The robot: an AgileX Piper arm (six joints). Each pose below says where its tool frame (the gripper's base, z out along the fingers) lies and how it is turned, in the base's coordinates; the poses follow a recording.
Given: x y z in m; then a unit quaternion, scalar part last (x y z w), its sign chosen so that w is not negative.
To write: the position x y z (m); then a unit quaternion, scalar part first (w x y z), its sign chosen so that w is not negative. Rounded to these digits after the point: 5 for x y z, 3 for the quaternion.
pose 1, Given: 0.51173, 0.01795, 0.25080, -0.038, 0.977, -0.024, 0.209
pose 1, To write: 0.51173, 0.01795, 0.25080, 0.209, -0.038, 0.977, -0.024
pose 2, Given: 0.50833, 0.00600, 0.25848, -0.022, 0.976, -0.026, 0.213
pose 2, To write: 0.50833, 0.00600, 0.25848, 0.213, -0.022, 0.976, -0.026
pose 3, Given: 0.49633, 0.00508, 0.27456, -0.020, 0.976, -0.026, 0.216
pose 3, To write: 0.49633, 0.00508, 0.27456, 0.216, -0.020, 0.976, -0.026
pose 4, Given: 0.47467, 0.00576, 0.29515, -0.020, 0.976, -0.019, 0.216
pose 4, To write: 0.47467, 0.00576, 0.29515, 0.216, -0.020, 0.976, -0.019
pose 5, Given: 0.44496, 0.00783, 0.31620, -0.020, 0.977, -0.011, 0.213
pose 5, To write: 0.44496, 0.00783, 0.31620, 0.213, -0.020, 0.977, -0.011
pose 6, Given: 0.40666, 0.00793, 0.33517, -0.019, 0.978, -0.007, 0.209
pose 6, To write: 0.40666, 0.00793, 0.33517, 0.209, -0.019, 0.978, -0.007
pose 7, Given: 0.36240, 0.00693, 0.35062, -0.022, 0.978, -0.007, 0.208
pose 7, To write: 0.36240, 0.00693, 0.35062, 0.208, -0.022, 0.978, -0.007
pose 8, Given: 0.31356, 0.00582, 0.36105, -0.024, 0.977, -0.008, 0.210
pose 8, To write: 0.31356, 0.00582, 0.36105, 0.210, -0.024, 0.977, -0.008
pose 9, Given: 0.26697, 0.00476, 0.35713, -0.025, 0.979, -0.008, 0.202
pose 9, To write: 0.26697, 0.00476, 0.35713, 0.202, -0.025, 0.979, -0.008
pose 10, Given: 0.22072, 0.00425, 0.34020, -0.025, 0.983, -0.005, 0.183
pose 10, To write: 0.22072, 0.00425, 0.34020, 0.183, -0.025, 0.983, -0.005
